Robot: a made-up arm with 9 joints. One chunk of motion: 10 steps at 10 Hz.
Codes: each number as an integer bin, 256 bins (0 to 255) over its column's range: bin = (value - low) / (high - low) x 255, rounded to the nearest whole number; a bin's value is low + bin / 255 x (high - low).
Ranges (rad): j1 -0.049..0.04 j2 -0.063..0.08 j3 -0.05..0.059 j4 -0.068..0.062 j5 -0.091..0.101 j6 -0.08..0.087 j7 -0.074..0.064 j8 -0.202..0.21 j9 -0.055..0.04
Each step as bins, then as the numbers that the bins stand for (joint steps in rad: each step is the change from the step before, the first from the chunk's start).
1 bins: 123 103 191 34 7 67 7 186 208
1 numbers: -0.00607 -0.00524 0.03164 -0.05067 -0.08573 -0.03612 -0.07021 0.09852 0.02249
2 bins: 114 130 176 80 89 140 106 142 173
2 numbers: -0.00921 0.00990 0.02523 -0.02722 -0.02399 0.01169 -0.01664 0.02743 0.00945
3 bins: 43 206 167 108 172 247 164 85 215
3 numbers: -0.03399 0.05252 0.02138 -0.01294 0.03851 0.08176 0.01475 -0.06467 0.02510
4 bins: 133 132 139 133 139 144 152 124 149
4 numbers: -0.00258 0.01102 0.00942 -0.00020 0.01366 0.01431 0.00826 -0.00165 0.00051
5 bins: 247 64 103 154 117 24 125 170 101
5 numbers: 0.03721 -0.02711 -0.00597 0.01051 -0.00291 -0.06428 -0.00635 0.07267 -0.01737
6 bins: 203 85 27 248 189 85 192 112 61
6 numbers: 0.02185 -0.01533 -0.03846 0.05843 0.05131 -0.02433 0.02991 -0.02104 -0.03227
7 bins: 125 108 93 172 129 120 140 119 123
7 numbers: -0.00537 -0.00244 -0.01025 0.01969 0.00613 -0.00141 0.00176 -0.00973 -0.00918
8 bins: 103 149 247 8 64 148 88 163 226
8 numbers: -0.01305 0.02056 0.05558 -0.06392 -0.04281 0.01693 -0.02638 0.06136 0.02920
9 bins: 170 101 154 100 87 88 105 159 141
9 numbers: 0.01033 -0.00636 0.01583 -0.01702 -0.02549 -0.02237 -0.01718 0.05489 -0.00247
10 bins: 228 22 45 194 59 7 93 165 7
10 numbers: 0.03058 -0.05066 -0.03076 0.03090 -0.04658 -0.07542 -0.02367 0.06459 -0.05239
